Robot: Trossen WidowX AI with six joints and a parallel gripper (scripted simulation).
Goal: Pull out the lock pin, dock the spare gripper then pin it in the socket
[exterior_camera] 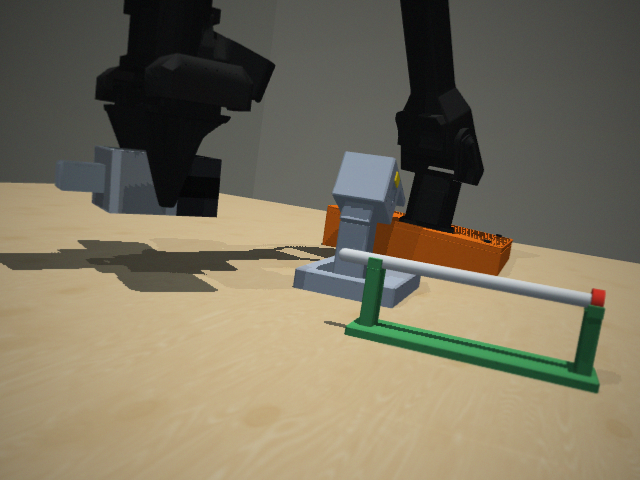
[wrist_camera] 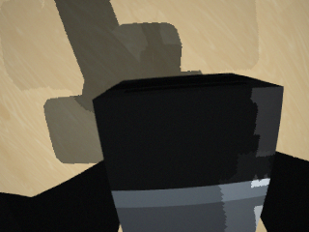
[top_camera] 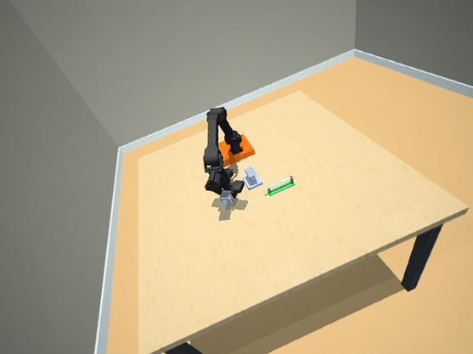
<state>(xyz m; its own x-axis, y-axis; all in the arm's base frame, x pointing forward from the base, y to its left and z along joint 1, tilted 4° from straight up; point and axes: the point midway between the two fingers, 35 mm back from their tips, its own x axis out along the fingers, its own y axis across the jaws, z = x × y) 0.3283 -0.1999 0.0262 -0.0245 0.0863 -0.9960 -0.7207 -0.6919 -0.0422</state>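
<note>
My gripper tip is 16 cm to the right of the grey mount and 6 cm past it. The rest, counted from my gripper tip: green rack (24 cm to the left, 8 cm ahead, 3 cm below); then spare gripper (2 cm above, 1 cm to the right, 1 cm ahead).
</note>
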